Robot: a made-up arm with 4 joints.
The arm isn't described. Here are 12 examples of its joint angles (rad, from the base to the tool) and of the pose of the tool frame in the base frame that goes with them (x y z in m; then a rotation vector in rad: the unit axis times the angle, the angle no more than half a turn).
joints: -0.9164 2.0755 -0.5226 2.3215
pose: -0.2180 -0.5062 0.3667 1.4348 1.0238 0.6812
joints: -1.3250 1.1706 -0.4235 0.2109
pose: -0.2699 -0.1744 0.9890 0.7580 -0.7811 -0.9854
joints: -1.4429 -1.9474 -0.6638 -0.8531
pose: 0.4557 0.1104 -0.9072 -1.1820 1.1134 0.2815
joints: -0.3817 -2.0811 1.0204 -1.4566
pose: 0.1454 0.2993 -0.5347 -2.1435 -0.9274 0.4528
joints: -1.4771 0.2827 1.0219 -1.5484
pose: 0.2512 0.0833 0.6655 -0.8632 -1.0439 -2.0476
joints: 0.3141 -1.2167 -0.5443 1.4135
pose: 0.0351 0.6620 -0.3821 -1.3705 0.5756 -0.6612
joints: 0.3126 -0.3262 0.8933 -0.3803
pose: 0.0597 0.1990 0.6507 0.0879 -0.1970 -0.5050
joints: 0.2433 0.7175 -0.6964 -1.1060
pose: -0.3013 -0.1618 0.9420 0.7968 -1.4272 0.5975
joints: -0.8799 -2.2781 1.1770 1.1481
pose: 0.3290 -0.0250 -0.0149 -0.7810 -0.2693 -2.4936
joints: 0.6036 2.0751 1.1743 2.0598
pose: 0.0561 -0.1882 0.0699 -0.3558 -1.6696 -0.9633
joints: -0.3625 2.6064 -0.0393 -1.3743
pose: -0.4009 -0.7586 -0.2548 1.9919 -1.3234 -1.6701
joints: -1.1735 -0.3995 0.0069 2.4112
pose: 0.5522 -0.0662 0.1047 1.3992 1.8850 -1.9170
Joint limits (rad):
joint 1: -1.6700..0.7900
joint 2: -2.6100..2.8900
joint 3: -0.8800..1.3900
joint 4: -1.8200..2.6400
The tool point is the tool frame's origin. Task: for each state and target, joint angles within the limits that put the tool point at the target. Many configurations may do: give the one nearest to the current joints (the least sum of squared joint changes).
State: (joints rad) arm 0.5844 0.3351 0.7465 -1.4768
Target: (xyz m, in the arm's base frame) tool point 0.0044 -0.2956 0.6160
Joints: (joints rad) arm 0.6655 0.6384 1.3900 -1.8114
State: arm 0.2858 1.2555 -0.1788 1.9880
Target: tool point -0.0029 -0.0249 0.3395
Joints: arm 0.6397 0.6790 0.4967 2.6400
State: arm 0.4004 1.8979 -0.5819 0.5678
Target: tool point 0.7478 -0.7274 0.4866
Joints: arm 0.7822 1.8683 -0.6110 0.5672
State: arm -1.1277 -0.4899 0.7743 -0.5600
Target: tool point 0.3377 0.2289 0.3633
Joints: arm -0.7080 -1.0624 1.3900 -0.2602
